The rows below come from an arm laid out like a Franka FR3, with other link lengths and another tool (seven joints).
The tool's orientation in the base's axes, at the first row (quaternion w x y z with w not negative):
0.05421 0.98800 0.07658 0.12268
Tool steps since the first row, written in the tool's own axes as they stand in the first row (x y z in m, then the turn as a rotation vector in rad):
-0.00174 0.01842 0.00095 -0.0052 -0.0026 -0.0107
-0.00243 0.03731 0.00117 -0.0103 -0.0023 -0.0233
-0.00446 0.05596 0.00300 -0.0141 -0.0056 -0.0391
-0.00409 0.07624 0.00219 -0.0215 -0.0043 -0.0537
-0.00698 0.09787 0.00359 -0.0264 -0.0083 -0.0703
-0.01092 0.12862 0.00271 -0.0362 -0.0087 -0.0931
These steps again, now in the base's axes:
0.00111 -0.01847 0.00100 -0.0080 0.0026 0.0088
0.00311 -0.03716 0.00300 -0.0160 0.0026 0.0198
0.00420 -0.05597 0.00311 -0.0241 0.0066 0.0337
0.00715 -0.07576 0.00653 -0.0347 0.0054 0.0462
0.00772 -0.09761 0.00723 -0.0441 0.0100 0.0605
0.00797 -0.12839 0.01103 -0.0592 0.0108 0.0802

